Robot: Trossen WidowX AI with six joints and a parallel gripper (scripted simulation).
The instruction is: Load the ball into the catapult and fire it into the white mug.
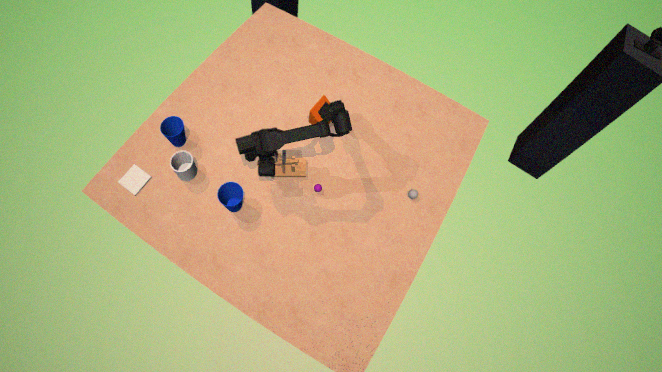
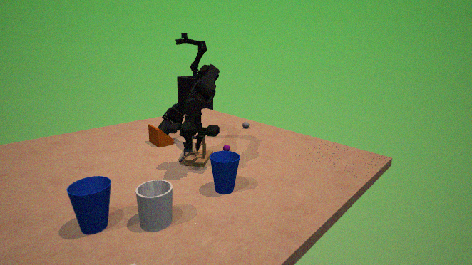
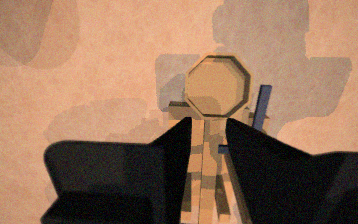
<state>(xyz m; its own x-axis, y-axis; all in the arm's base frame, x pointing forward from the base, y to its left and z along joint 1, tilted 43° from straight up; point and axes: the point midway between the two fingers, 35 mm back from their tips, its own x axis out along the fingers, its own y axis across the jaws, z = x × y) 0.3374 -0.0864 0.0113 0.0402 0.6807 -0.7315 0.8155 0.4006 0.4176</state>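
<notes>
My gripper tip is now 40 mm past the wooden catapult, 20 mm to the right of it and 20 mm above it. The rest, counted from my gripper tip: purple ball: 40 mm behind, 210 mm to the left, 60 mm below; then white mug: 200 mm ahead, 270 mm to the right, 40 mm below; then flat white tile: 350 mm ahead, 420 mm to the right, 70 mm below.
</notes>
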